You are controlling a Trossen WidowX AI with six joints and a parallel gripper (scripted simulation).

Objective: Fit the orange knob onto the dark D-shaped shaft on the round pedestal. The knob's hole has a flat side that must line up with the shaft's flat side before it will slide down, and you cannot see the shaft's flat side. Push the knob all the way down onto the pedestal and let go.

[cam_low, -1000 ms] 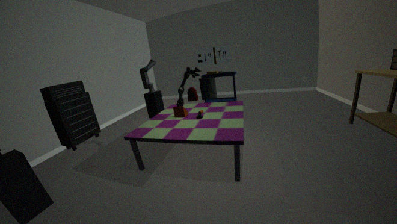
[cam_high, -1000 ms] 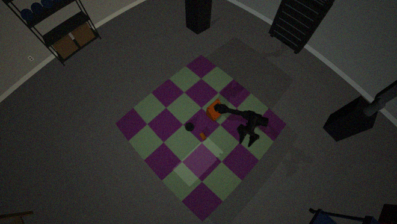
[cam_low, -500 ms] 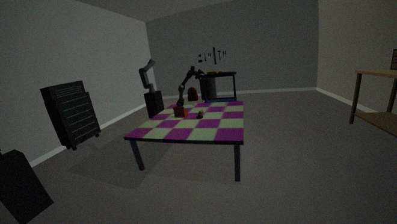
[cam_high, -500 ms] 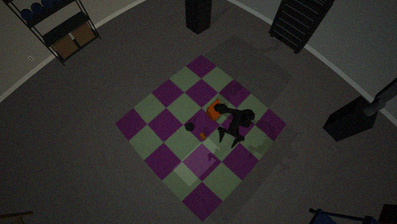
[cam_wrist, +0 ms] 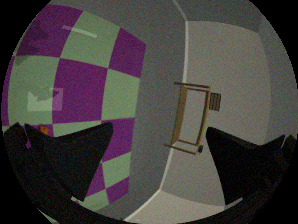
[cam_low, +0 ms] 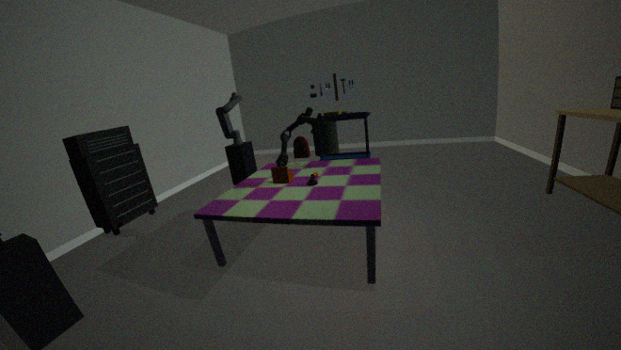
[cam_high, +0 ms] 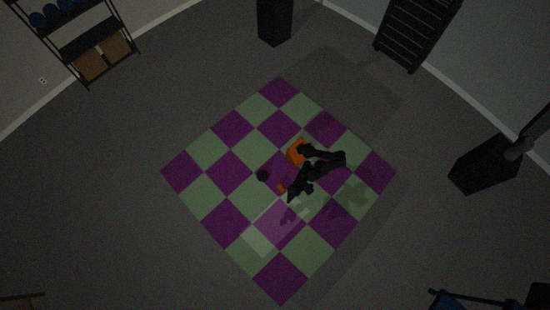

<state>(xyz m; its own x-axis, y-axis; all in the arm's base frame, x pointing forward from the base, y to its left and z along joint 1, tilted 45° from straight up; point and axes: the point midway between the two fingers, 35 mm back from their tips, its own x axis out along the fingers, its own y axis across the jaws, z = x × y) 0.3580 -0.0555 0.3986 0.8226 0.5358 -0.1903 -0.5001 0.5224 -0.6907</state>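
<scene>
The orange knob lies 100 mm behind my gripper tip, 150 mm to the right of it and 390 mm below it. Round my gripper tip: pedestal 80 mm behind, 310 mm to the right, 380 mm below.
</scene>
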